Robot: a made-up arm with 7 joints.
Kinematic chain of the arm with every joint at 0, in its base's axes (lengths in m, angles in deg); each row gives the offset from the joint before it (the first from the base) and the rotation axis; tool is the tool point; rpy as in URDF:
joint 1: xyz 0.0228 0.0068 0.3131 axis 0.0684 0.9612 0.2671
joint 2: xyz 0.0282 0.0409 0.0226 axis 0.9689 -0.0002 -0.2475
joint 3: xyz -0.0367 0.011 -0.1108 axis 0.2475 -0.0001 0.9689
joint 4: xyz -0.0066 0.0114 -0.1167 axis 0.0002 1 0
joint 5: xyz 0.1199 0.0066 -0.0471 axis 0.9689 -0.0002 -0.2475
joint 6: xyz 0.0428 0.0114 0.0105 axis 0.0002 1 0
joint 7: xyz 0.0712 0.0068 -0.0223 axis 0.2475 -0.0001 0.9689
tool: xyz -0.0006 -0.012 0.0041 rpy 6.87 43.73 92
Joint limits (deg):
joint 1: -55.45..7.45
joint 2: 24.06..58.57
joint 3: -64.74..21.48
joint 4: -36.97..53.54
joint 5: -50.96..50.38
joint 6: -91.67..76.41
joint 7: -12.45..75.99
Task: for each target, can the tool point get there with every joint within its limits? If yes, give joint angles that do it. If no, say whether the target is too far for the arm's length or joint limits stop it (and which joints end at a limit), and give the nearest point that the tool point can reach.
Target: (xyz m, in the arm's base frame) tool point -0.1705 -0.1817 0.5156
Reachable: no: joint limits stop it (at a limit: joint 1, joint 2, joint 3, joint 4, joint 7) | nearest point 0.1048 -0.0732 0.3121 | short by 0.359 m
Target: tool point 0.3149 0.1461 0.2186
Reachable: yes | joints -18.60 42.05 -7.62 -18.98 -9.23 28.54 35.65
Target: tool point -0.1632 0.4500 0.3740
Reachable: no: joint limits stop it (at a limit: joint 1, joint 2, joint 3, joint 4, joint 6, joint 7) | nearest point 0.0368 0.4590 0.2010 | short by 0.265 m
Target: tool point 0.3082 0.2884 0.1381
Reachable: yes | joints -19.29 54.18 -13.61 28.16 8.16 5.60 -0.76
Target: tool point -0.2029 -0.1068 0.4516
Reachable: no: joint limits stop it (at a limit: joint 1, joint 2, joint 3, joint 4, joint 5, joint 7) | nearest point 0.0030 -0.0286 0.2205 | short by 0.319 m
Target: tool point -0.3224 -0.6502 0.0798
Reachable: no: too far | nearest point 0.0195 -0.0845 0.0839 | short by 0.661 m
